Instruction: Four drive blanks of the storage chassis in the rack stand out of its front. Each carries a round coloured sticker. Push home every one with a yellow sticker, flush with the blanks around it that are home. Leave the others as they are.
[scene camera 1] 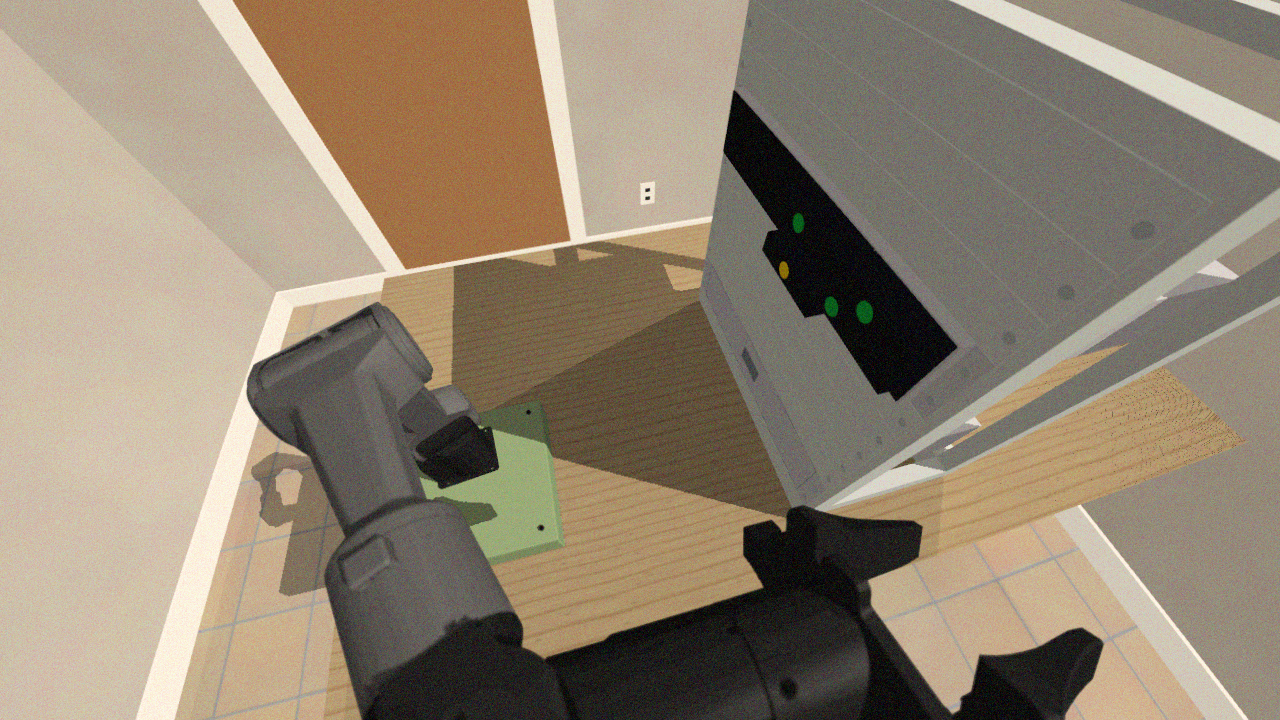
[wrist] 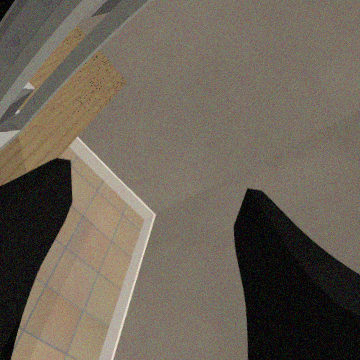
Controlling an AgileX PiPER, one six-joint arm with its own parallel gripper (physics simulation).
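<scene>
The storage chassis (scene camera 1: 904, 349) is a long black bay low in the rack's front in the scene view. A yellow sticker (scene camera 1: 784, 269) sits on a dark blank on its lower left side. Three green stickers show: an upper green sticker (scene camera 1: 798, 222), a middle green sticker (scene camera 1: 830, 306) and a right green sticker (scene camera 1: 863, 311). The black blanks merge, so their separate edges and how far each stands out are hard to tell. My gripper (scene camera 1: 1008, 583) (wrist: 155, 194) is open and empty, in front of the rack at lower right, apart from the chassis. The chassis blanks do not show in the wrist view.
The grey rack (scene camera 1: 966, 179) (wrist: 55, 85) fills the scene view's right side. My arm's green base plate (scene camera 1: 519, 528) lies on the wooden surface (scene camera 1: 626, 573) (wrist: 95, 95) at left. Tiled floor (wrist: 75, 250) and walls lie around it. A brown door (scene camera 1: 429, 116) is at the back.
</scene>
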